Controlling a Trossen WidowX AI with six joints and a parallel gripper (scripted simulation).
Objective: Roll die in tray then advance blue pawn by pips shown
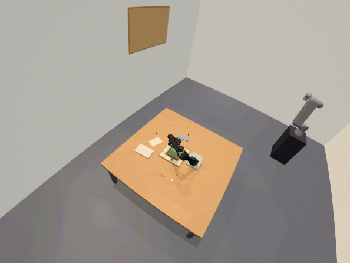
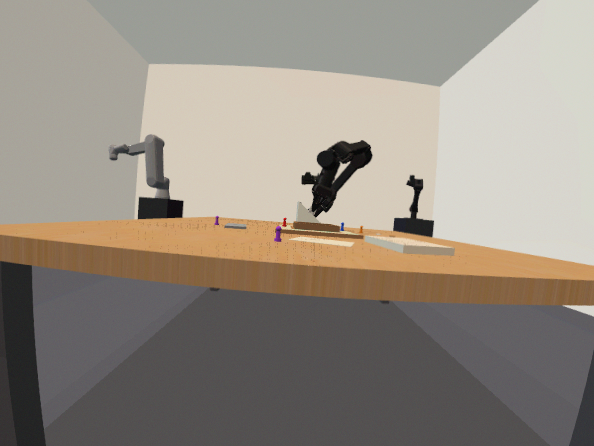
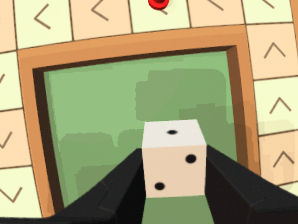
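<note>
Now: gripper tip right at the white die. The rest, counted from my gripper tip: blue pawn (20 mm behind, 120 mm to the left, 50 mm below); then green tray (10 mm ahead, 10 mm to the left, 70 mm below); then red pawn (100 mm to the right, 50 mm below).
</note>
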